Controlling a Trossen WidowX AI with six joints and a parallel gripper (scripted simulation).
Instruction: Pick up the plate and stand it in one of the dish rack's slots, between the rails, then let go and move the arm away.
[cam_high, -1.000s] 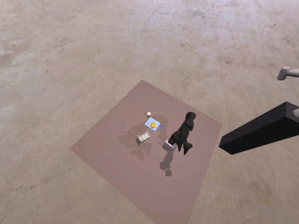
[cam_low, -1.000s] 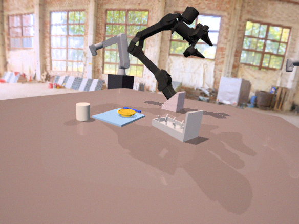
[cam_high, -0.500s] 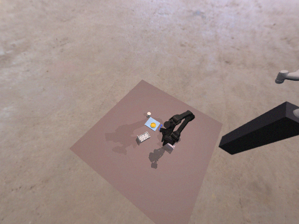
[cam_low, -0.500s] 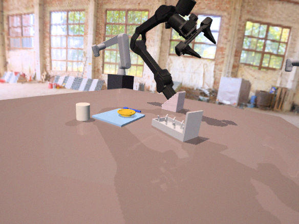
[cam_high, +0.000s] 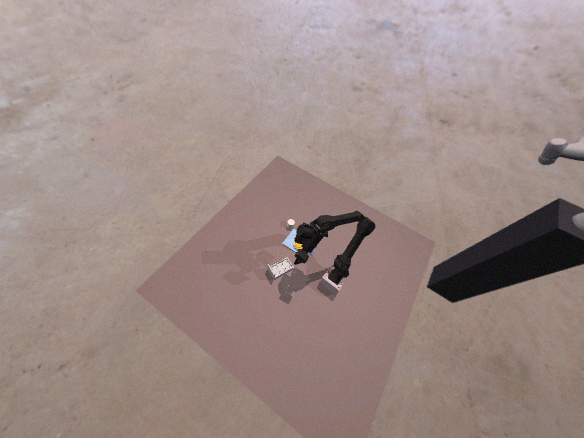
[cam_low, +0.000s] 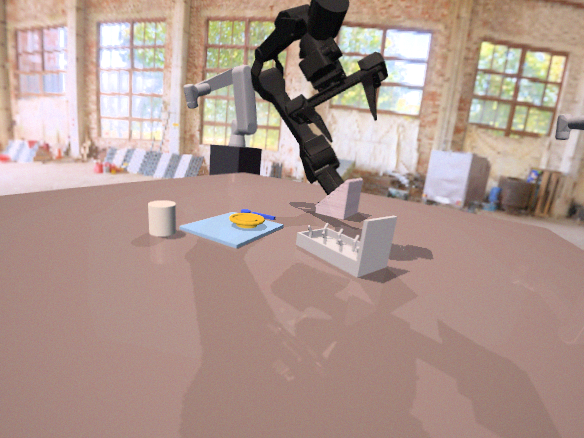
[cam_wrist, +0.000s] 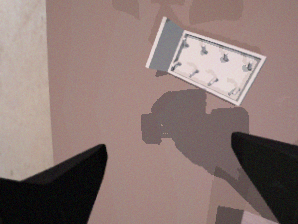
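Right now my gripper tip is 180 mm above the yellow plate, 160 mm to the left of it and 70 mm short of it. Round my gripper tip: white dish rack: 170 mm below, 70 mm ahead, 30 mm to the left; light blue mat: 200 mm below, 170 mm to the right, 90 mm ahead; blue spoon: 200 mm to the right, 190 mm below, 10 mm behind.
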